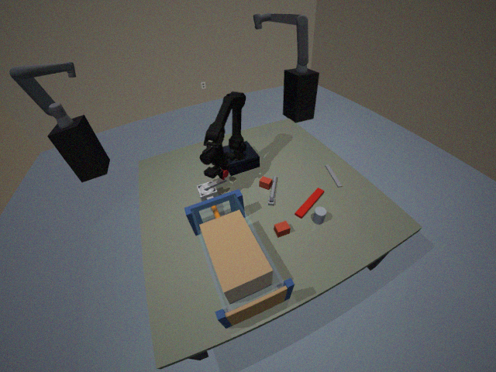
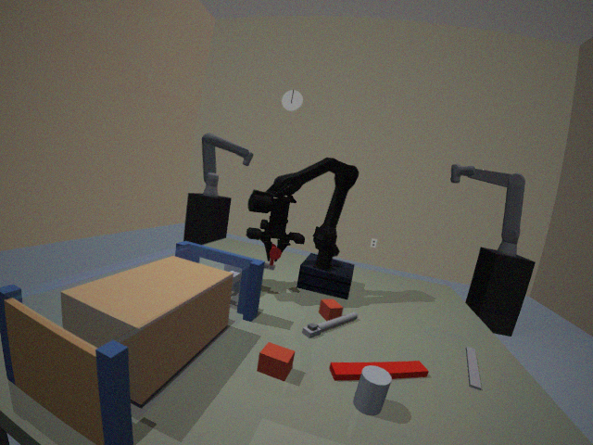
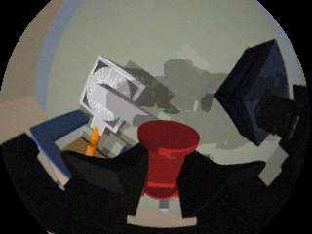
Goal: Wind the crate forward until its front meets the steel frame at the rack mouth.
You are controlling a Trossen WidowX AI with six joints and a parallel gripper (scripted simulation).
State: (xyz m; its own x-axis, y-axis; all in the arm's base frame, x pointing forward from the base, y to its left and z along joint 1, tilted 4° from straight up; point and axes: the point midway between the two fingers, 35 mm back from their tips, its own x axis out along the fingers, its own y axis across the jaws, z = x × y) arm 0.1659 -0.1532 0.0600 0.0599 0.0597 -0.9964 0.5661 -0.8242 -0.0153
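Now: the hand winch 110 mm to the right of my gripper tip and 80 mm below it. Round my gripper tip: red knob (20 mm above); winch handle (10 mm ahead, 40 mm to the right, 10 mm below); red bar (270 mm ahead, 380 mm to the left, 110 mm below).
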